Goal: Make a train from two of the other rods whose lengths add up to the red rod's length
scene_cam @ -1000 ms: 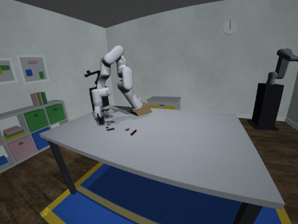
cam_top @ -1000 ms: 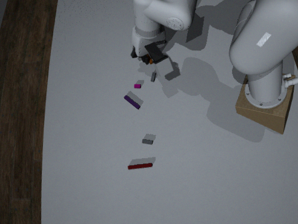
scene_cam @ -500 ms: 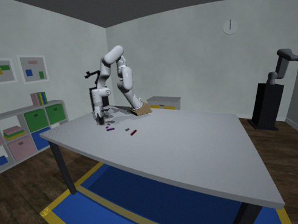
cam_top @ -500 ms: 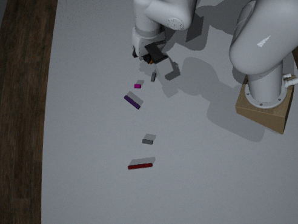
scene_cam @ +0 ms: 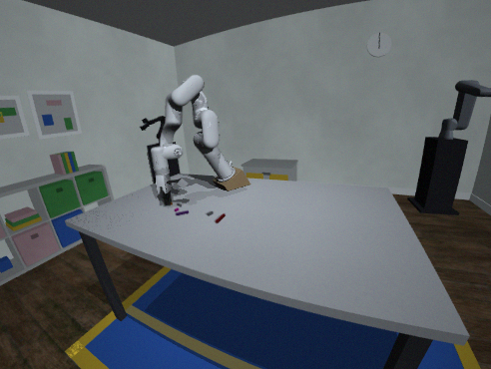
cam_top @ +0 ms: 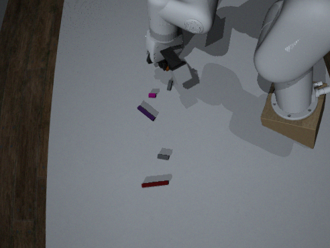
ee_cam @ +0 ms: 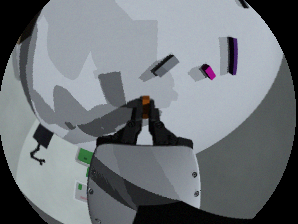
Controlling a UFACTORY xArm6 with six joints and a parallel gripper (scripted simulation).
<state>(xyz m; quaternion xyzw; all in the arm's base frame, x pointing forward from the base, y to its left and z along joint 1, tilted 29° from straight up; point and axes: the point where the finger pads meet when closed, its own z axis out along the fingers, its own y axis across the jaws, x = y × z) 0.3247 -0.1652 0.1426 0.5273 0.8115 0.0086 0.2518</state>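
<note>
My gripper is now 50 mm short of the magenta rod, 100 mm to the right of it and 20 mm above it. From my hand the other things lie so: red rod (80 mm ahead, 350 mm to the left, 20 mm below); purple rod (80 mm ahead, 150 mm to the left, 20 mm below); orange rod (20 mm below).
</note>
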